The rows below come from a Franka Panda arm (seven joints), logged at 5 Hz.
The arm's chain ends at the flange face. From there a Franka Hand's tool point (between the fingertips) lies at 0.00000 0.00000 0.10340 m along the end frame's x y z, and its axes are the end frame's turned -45 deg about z.
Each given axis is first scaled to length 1.
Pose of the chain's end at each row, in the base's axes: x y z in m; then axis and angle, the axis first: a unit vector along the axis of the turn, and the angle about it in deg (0 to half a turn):
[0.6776 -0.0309 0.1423 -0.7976 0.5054 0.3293 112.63]
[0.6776 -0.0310 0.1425 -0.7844 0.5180 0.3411 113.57]
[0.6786 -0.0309 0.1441 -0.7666 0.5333 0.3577 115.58]
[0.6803 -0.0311 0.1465 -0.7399 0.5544 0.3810 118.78]
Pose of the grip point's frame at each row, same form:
[0.6882 0.0691 0.1180 -0.9839 0.1710 0.0520 103.77]
[0.6880 0.0689 0.1180 -0.9795 0.1893 0.0685 104.05]
[0.6877 0.0688 0.1184 -0.9725 0.2125 0.0953 105.07]
[0.6874 0.0683 0.1190 -0.9600 0.2455 0.1346 106.84]

